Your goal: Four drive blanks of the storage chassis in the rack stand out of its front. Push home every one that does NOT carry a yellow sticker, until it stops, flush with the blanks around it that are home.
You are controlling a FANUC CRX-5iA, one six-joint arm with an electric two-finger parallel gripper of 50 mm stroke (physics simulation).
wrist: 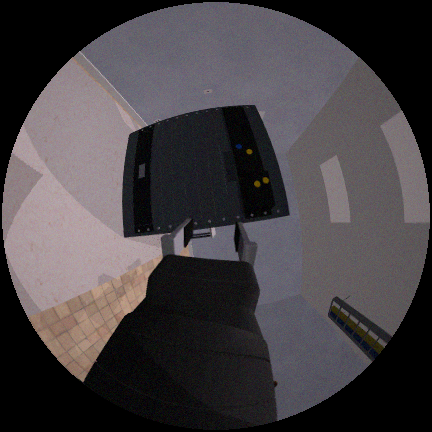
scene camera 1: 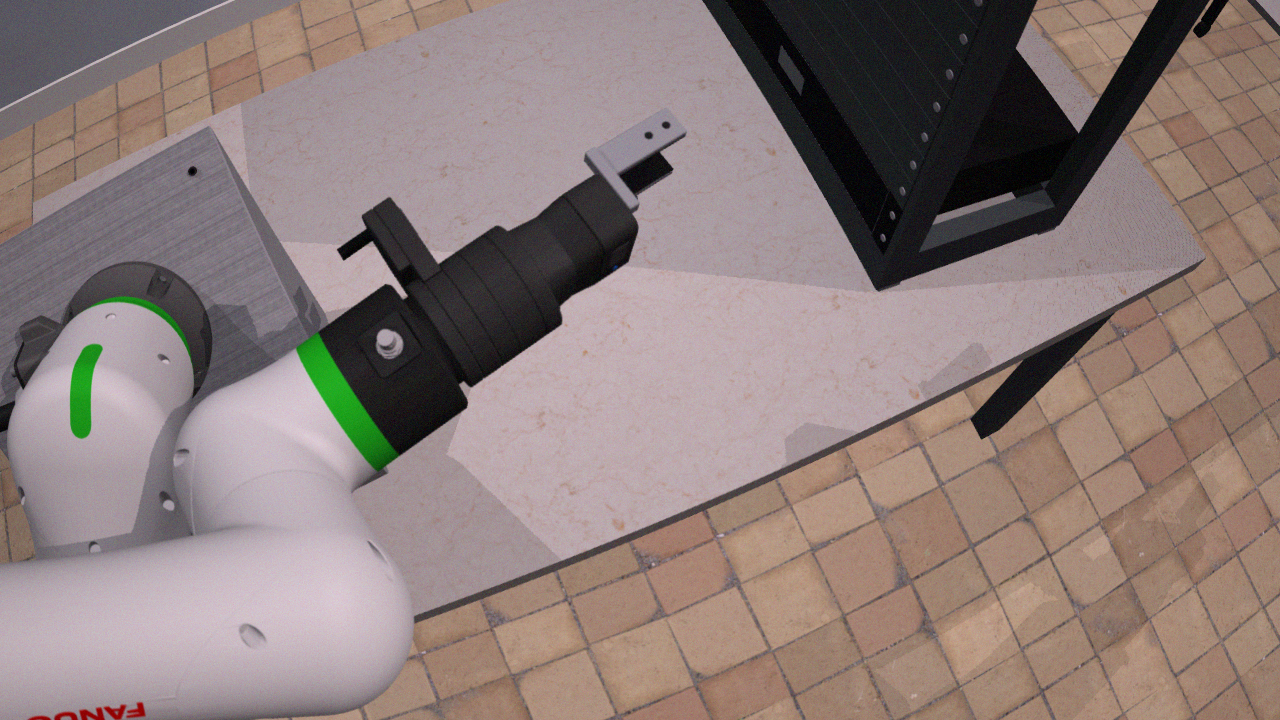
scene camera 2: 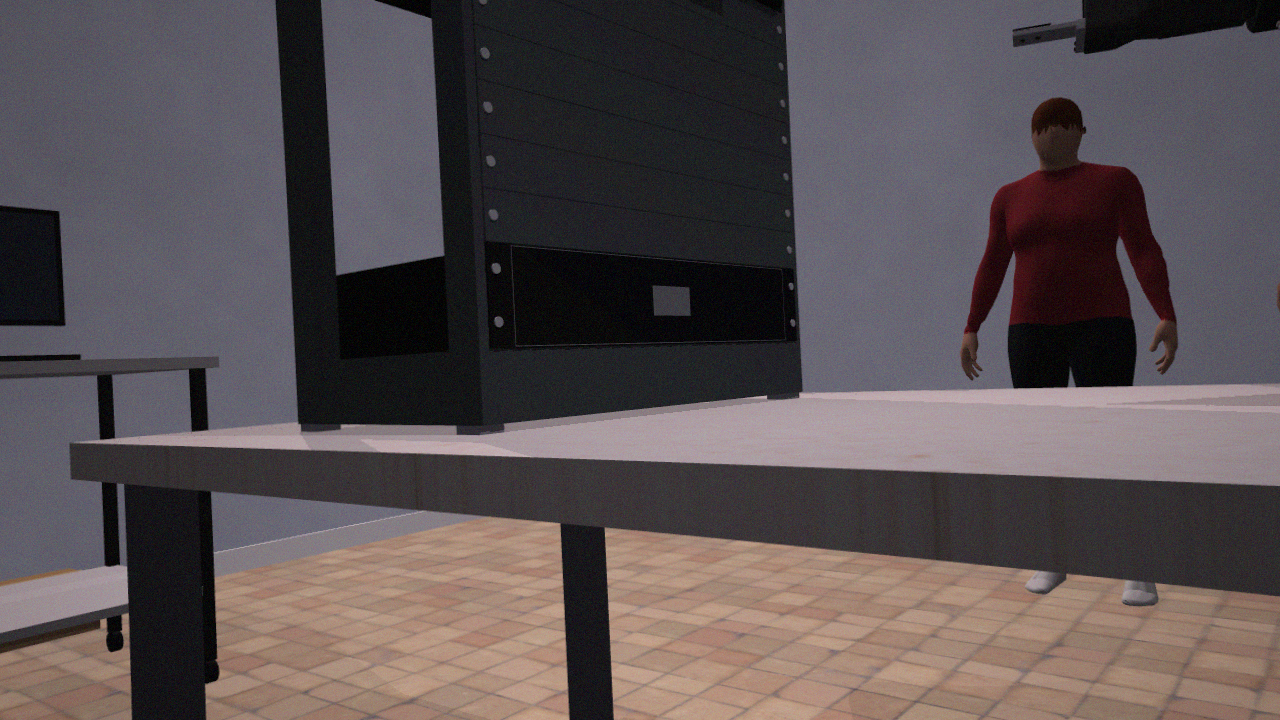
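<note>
The rack stands upright on the table. In the wrist view the storage chassis is a black band near the rack's top end. Yellow stickers and a blue sticker show on its front. The blanks' edges are too dark to tell which stand out. Scene camera 2 cuts off the rack's upper part. My gripper is open and empty, in the air in front of the rack, apart from it. In scene camera 2 one finger shows at the top right.
A black unit with a grey label sits low in the rack, under plain dark panels. The table reaches past the rack's foot. A grey pedestal bears the arm. A person stands beyond the table.
</note>
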